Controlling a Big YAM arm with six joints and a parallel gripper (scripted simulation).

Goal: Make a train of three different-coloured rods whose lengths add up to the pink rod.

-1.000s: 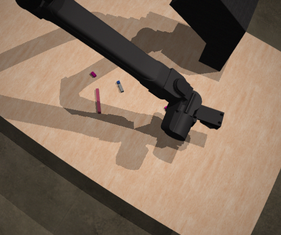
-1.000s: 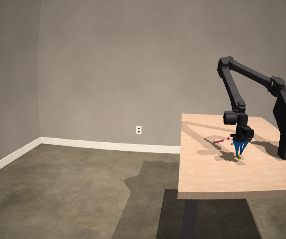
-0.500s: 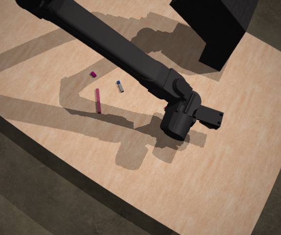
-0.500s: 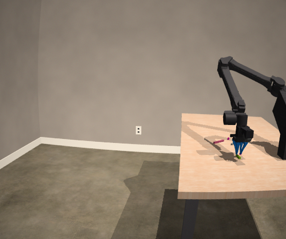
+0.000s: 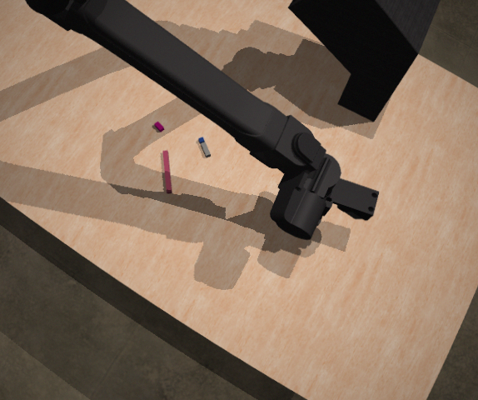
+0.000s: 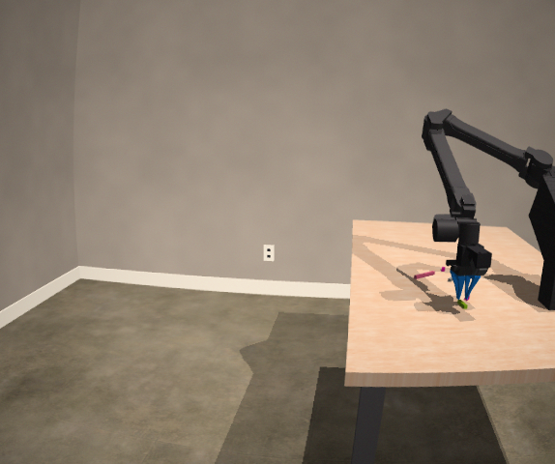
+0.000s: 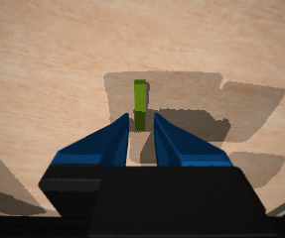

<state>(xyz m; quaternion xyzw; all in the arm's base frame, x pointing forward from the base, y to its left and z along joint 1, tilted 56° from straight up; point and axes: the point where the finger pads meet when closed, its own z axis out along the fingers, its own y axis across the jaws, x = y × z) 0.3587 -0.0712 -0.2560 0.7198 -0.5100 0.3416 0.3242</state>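
My hand is 20 mm above the lime rod. The rest, counted from my hand: grey rod: 230 mm to the right, 20 mm below; then pink rod: 260 mm to the right, 80 mm ahead, 20 mm below; then blue rod: 250 mm to the right, 20 mm below, 10 mm behind.
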